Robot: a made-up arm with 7 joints.
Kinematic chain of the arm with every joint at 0, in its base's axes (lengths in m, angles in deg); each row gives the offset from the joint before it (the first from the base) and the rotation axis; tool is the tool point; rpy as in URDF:
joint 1: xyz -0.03 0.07 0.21 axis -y
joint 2: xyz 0 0.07 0.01 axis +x
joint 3: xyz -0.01 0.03 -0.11 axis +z
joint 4: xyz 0 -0.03 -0.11 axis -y
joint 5: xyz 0.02 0 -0.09 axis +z
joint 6: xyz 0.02 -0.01 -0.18 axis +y
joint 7: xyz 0.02 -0.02 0 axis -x
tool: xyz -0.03 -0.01 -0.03 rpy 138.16 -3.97 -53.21
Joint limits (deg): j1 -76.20..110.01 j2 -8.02..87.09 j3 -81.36..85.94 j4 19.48..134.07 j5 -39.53..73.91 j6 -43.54..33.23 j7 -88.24..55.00
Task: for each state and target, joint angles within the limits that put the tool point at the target. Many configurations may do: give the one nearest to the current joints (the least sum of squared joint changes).
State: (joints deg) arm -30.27 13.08 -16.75 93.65 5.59 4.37 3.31
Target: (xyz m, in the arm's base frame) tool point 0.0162 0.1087 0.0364
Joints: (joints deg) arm -76.20 29.92 3.54 134.07 18.97 18.57 9.79
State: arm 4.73 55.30 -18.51 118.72 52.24 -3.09 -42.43
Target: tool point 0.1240 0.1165 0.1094
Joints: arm -6.26 71.37 -27.44 127.69 52.02 -0.20 -46.11
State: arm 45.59 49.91 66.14 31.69 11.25 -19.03 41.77
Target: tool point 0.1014 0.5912 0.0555
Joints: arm 15.75 40.85 85.94 30.71 15.21 -19.03 41.52
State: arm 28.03 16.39 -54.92 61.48 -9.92 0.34 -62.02
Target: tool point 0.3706 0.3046 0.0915
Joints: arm 53.02 40.46 -36.31 43.84 -9.82 0.10 -60.17
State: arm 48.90 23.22 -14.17 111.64 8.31 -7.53 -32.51
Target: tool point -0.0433 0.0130 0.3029
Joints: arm 74.46 0.71 -44.73 134.07 19.12 -33.00 -28.51
